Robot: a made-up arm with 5 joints.
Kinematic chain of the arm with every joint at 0, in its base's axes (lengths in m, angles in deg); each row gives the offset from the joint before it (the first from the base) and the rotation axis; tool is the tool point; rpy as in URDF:
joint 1: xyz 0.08 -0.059 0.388 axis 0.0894 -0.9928 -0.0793
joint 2: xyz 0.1 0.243 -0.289 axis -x
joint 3: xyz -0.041 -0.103 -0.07 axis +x
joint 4: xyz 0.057 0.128 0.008 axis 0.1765 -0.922 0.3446
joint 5: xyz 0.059 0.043 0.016 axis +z
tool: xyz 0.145 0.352 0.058 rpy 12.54 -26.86 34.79
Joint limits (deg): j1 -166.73..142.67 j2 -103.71..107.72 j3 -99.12..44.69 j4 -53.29..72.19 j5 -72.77..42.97
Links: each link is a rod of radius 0.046 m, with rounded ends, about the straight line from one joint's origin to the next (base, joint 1, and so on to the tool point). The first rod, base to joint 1, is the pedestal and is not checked.
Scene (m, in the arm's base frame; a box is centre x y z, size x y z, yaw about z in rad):
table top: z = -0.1
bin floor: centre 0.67 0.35 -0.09 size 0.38 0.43 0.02 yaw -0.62
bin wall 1: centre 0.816 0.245 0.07 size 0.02 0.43 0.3 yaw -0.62
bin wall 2: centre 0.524 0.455 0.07 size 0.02 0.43 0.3 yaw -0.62
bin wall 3: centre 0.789 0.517 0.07 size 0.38 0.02 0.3 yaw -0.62
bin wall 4: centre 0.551 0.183 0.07 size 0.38 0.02 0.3 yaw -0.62
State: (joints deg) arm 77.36 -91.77 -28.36 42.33 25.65
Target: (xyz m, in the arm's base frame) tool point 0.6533 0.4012 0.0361
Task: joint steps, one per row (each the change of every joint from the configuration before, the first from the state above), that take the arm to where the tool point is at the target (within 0.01 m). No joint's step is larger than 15 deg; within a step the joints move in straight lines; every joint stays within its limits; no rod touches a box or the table.
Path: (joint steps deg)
1: 1.57 13.86 3.74 2.99 1.73
2: 1.58 13.85 3.75 2.98 1.73
3: 1.57 13.86 3.74 2.99 1.74
4: 1.58 13.85 3.75 2.98 1.73
5: 1.57 13.86 3.74 2.99 1.73
6: 1.58 13.86 3.75 2.99 1.73
7: 1.57 13.85 3.74 2.98 1.73
8: 1.57 13.86 3.75 2.99 1.74
9: 1.58 13.85 3.74 2.98 1.73
10: 1.57 13.86 3.74 2.99 1.73
11: -8.84 -13.16 -14.72 0.00 0.00
12: -8.84 -13.15 -14.72 0.00 0.00
13: -8.85 -13.16 -14.72 0.00 0.00

